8 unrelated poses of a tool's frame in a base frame.
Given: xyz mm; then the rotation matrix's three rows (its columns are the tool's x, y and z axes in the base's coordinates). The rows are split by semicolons.
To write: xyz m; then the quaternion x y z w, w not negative. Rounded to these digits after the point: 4 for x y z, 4 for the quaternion.
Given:
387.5 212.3 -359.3; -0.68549 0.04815 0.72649; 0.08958 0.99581 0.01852; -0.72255 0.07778 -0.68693
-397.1 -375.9 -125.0; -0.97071 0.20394 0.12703; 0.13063 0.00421 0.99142; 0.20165 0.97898 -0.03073
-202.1 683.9 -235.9; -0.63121 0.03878 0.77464; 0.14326 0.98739 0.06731; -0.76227 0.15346 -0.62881
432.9 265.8 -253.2; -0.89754 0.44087 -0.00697; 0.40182 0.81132 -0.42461; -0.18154 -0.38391 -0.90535
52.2 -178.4 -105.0; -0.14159 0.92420 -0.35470; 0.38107 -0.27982 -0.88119; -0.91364 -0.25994 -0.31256
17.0 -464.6 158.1; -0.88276 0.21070 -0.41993; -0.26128 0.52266 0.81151; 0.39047 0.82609 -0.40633
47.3 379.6 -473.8; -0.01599 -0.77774 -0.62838; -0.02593 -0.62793 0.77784; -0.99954 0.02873 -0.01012
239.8 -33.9 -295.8; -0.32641 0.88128 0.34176; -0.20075 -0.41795 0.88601; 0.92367 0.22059 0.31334
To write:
0.3875 0.2123 -0.3593 0.0375 0.9176 0.0262 0.3948
-0.3971 -0.3759 -0.1250 -0.1181 -0.7081 -0.6957 0.0263
-0.2021 0.6839 -0.2359 0.0505 0.9010 0.0613 0.4264
0.4329 0.2658 -0.2532 0.2216 0.9506 -0.2126 0.0459
0.0522 -0.1784 -0.1050 0.6022 0.5418 -0.5265 0.2579
0.0170 -0.4646 0.1581 0.0151 -0.8384 -0.4883 0.2416
0.0473 0.3796 -0.4738 -0.6368 0.3155 0.6391 0.2941
0.2398 -0.0339 -0.2958 -0.4411 -0.3857 -0.7172 0.3772

